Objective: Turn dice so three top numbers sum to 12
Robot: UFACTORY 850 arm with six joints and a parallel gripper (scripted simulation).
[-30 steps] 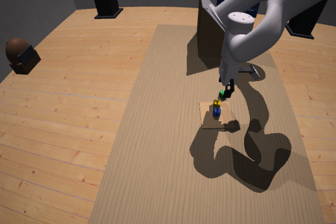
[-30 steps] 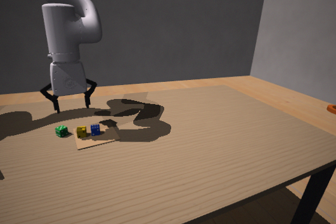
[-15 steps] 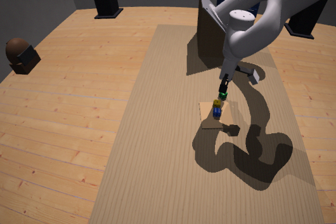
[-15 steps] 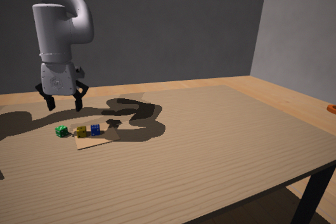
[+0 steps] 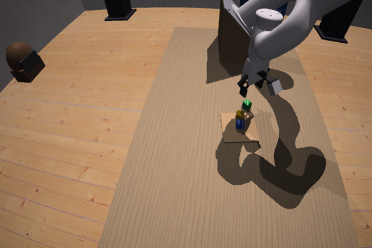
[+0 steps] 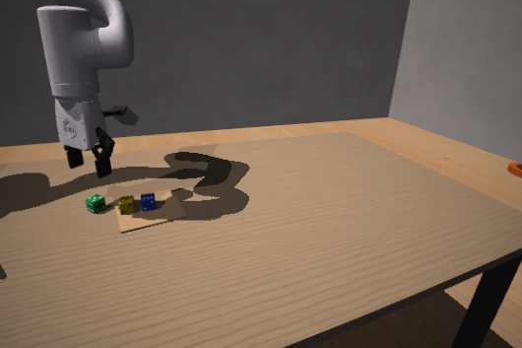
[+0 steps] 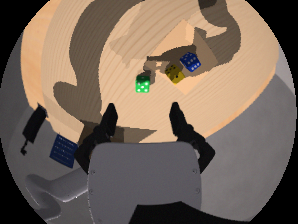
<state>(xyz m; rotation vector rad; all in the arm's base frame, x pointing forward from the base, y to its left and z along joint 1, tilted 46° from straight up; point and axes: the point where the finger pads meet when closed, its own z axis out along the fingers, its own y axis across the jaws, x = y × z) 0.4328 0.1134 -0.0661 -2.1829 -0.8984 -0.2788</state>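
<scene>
The green die lies 90 mm below my hand. The rest, counted from my hand: yellow die 90 mm below, 70 mm ahead, 30 mm to the right; then tan mat 110 mm below, 110 mm ahead, 30 mm to the right; then blue die 110 mm ahead, 90 mm below, 30 mm to the right.
</scene>
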